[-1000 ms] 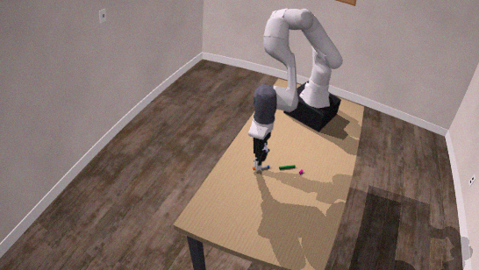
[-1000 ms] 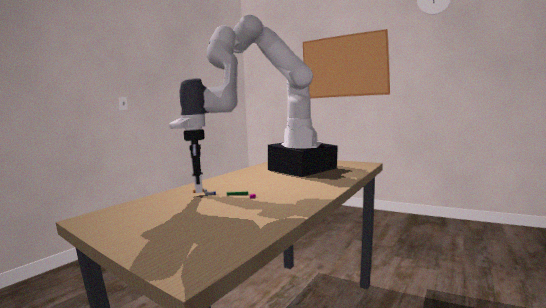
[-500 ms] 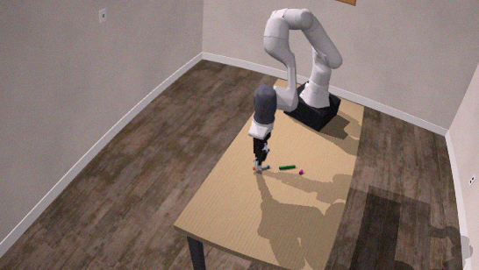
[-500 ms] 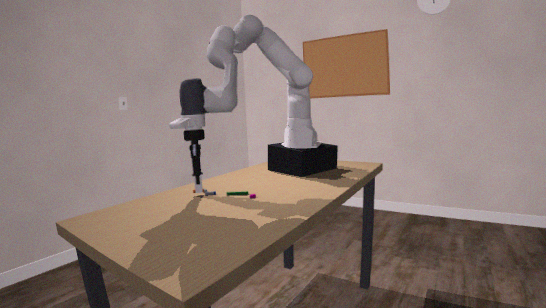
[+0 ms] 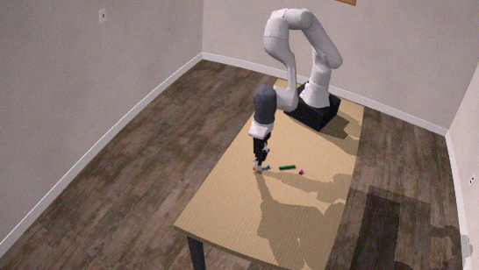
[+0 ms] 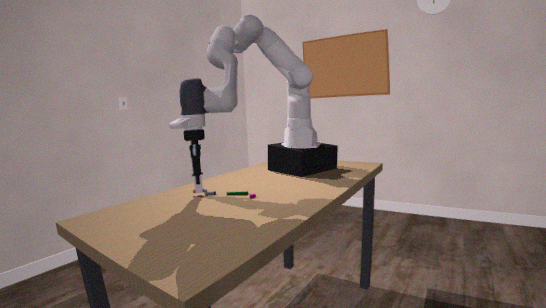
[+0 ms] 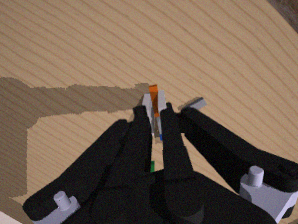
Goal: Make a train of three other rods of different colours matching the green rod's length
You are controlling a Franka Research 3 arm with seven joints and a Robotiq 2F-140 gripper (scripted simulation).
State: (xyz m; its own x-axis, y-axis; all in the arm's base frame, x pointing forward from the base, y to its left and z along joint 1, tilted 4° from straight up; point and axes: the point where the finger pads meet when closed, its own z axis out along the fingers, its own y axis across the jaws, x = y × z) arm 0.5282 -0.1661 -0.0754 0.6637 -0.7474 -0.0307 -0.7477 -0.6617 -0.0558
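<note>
My gripper is now 30 mm above the orange rod. Also, from my hand: magenta rod: 60 mm behind, 200 mm to the left, 40 mm below; green rod: 70 mm behind, 130 mm to the left, 40 mm below; blue rod: 40 mm behind, 40 mm to the left, 40 mm below.
</note>
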